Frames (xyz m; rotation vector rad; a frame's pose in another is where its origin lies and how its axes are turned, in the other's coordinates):
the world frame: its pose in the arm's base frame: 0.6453 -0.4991 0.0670 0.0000 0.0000 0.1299
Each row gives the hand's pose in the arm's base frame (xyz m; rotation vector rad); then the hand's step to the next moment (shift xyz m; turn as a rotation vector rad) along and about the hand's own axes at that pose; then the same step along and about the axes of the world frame.
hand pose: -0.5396 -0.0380 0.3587 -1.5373 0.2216 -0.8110
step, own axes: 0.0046 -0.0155 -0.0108 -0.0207 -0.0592 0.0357
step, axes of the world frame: -0.0093 -0.0076 0.0153 -0.0061 0.0513 0.0504
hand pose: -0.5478 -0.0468 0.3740 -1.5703 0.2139 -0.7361
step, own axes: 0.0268 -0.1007 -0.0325 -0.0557 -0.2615 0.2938
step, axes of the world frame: -0.0295 -0.0218 0.1028 0.0887 0.3048 0.2388
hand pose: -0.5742 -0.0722 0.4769 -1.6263 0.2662 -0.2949
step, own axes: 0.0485 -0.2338 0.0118 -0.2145 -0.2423 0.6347
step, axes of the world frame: 0.0496 0.0055 0.2338 0.1066 0.6779 0.1913
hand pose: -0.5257 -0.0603 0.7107 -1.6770 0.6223 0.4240
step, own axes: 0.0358 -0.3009 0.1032 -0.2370 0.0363 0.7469
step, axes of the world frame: 0.2340 0.1015 0.1935 -0.0632 0.7811 -0.0351
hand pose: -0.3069 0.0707 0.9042 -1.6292 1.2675 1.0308
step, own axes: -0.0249 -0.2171 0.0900 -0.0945 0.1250 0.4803
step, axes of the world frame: 0.2127 0.1015 0.0173 -0.1346 0.4789 -0.0882
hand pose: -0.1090 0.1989 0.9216 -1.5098 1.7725 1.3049
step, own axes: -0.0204 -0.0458 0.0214 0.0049 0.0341 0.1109
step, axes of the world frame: 0.0475 0.0253 -0.0089 -0.0452 0.0990 -0.0405
